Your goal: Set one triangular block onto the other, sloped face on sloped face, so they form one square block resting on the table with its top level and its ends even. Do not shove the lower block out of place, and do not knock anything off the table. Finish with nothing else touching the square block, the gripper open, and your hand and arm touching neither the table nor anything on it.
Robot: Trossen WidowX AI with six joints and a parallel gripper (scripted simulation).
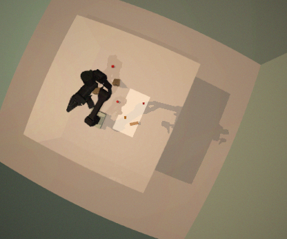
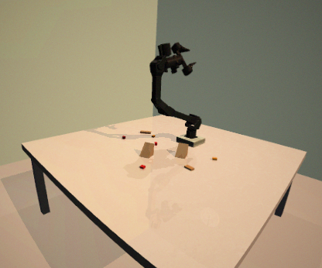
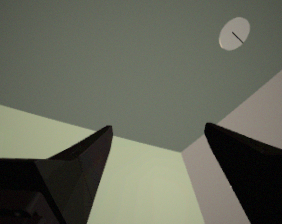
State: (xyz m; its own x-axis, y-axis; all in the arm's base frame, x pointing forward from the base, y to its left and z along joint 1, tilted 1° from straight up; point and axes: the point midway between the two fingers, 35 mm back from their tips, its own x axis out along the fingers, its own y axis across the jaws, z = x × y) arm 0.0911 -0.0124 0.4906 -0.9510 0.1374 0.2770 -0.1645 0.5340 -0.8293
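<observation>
Now: gripper tip 31 cm short of the wooden triangular block and 52 cm above it. Round my gripper tip: brown piece: 26 cm ahead, 25 cm to the left, 53 cm below.
</observation>
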